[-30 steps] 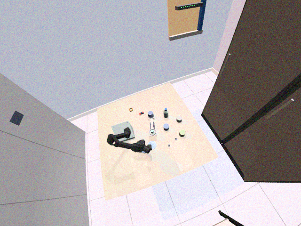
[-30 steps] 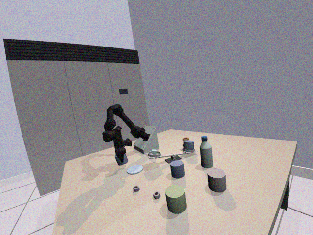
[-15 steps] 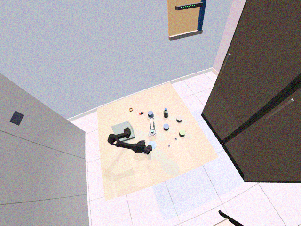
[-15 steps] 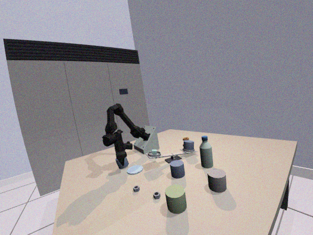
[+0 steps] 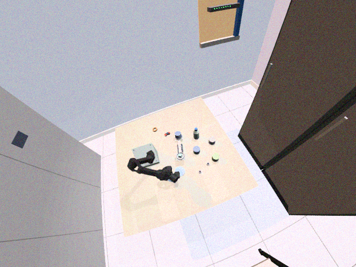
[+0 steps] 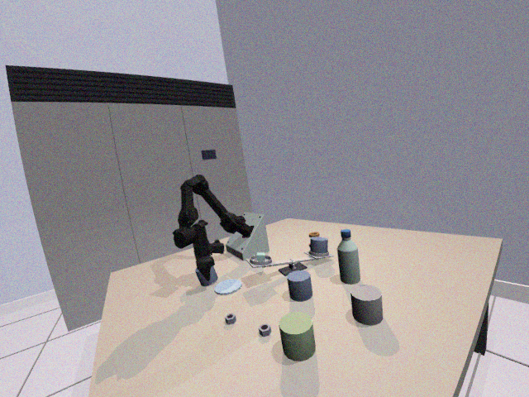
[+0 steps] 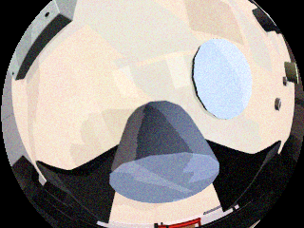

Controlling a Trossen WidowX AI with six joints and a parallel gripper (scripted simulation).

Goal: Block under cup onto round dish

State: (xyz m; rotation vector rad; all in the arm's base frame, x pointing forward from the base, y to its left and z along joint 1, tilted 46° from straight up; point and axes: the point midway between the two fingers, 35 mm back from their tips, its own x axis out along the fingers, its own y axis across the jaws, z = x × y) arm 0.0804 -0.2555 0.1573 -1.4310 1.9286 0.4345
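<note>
Right now the pale teal block is 170 mm ahead of my gripper tip, 150 mm to the left of it and 60 mm above it. From my gripper tip the other things lie so: green cylinder: 490 mm ahead, 40 mm to the right, 10 mm above; then round pale-blue dish: 100 mm ahead, 30 mm to the left, 20 mm below; then red object: 160 mm ahead, 510 mm to the left, 10 mm below.
</note>
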